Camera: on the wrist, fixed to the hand. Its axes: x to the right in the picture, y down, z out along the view.
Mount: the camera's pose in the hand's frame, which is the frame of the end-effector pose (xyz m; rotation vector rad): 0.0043 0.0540 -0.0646 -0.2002 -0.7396 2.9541
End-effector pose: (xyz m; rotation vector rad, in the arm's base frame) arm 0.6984 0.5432 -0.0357 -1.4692 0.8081 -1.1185
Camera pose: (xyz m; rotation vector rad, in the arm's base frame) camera 0.6435 0.5065 -0.0881 0.3636 1.2298 1.5984
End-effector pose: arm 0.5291 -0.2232 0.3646 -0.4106 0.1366 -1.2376
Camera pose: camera 0.5578 -0.2278 0.2855 -0.3215 0.0772 1.8379
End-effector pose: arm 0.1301 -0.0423 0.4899 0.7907 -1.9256 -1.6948
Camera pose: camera 0.1636 -0.0881 0.5523 -2.0394 -0.7979 0.1884
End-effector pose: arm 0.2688 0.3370 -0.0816 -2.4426 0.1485 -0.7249
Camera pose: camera 0.2412 0.2589 -0.0658 -0.1984 2.2996 1.3597
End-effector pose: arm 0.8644 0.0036 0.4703 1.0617 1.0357 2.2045
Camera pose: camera 0.8048 -0.0531 0.4885 -1.2776 1.0650 -0.4519
